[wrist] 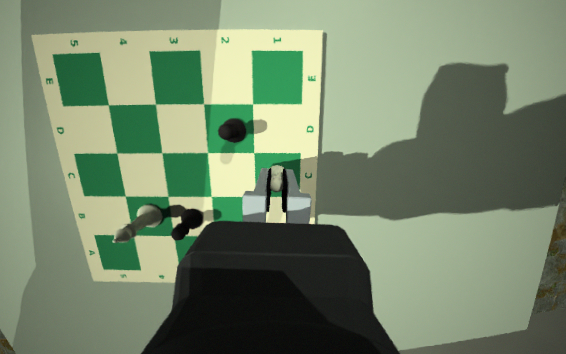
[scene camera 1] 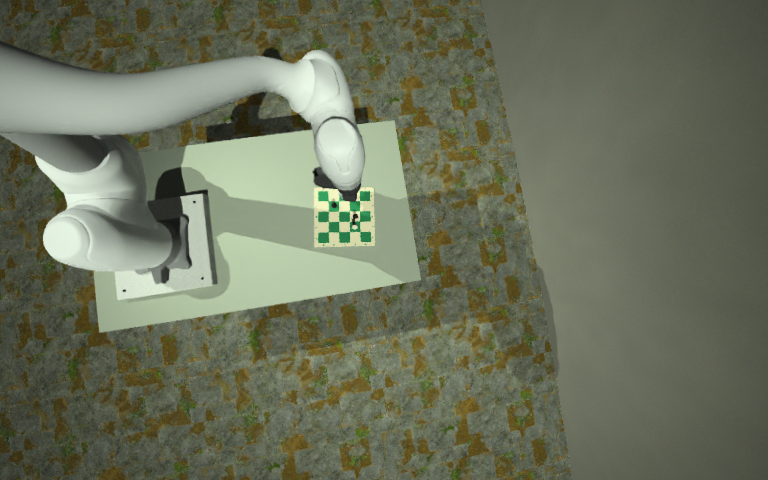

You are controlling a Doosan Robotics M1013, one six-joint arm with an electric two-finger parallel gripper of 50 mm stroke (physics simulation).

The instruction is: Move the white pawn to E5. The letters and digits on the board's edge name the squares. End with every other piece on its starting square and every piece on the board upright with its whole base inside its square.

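Frame: origin at the arm's base, x ahead, y left, z up, level; centimetres.
Seen in the pictures: gripper, fingertip midpoint: (wrist: 276,181); arm's base, link origin: (scene camera 1: 163,245).
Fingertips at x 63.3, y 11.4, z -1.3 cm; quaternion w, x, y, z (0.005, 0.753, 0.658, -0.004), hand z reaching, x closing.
Offsets run from my fingertips to a thing's top centre. "*": to the spot under its first point. Level surfaces: height alone.
The white pawn {dx -0.2, dy +0.0, dz +2.2 cm} (wrist: 276,176) is between the fingertips over square C1 in the wrist view; its lower part is hidden, so I cannot tell whether its base touches the board. My gripper (wrist: 276,181) is shut on it. In scene camera 1 the arm hides the pawn. The green and cream board {dx -0.9, dy -7.5, dz -1.0 cm} (scene camera 1: 316,223) (wrist: 315,50) lies flat. Square E5 {* dx -9.2, dy -14.5, dz -1.0 cm} (wrist: 80,80) (scene camera 1: 323,237) bears no piece and is at the board's far corner from A1. A black piece {dx -4.3, dy -3.0, dz +2.2 cm} (wrist: 232,130) (scene camera 1: 334,204) stands upright on D2.
A tall white piece {dx +2.4, dy -11.6, dz +3.4 cm} (wrist: 150,216) (scene camera 1: 354,226) stands on B4. A black piece {dx +3.0, dy -7.9, dz +2.2 cm} (wrist: 191,218) (scene camera 1: 355,216) stands beside it on B3. The board lies on a pale table {dz -1.6 cm} (scene camera 1: 271,260) (wrist: 425,260). The robot's base plate (scene camera 1: 198,243) is at the table's left part.
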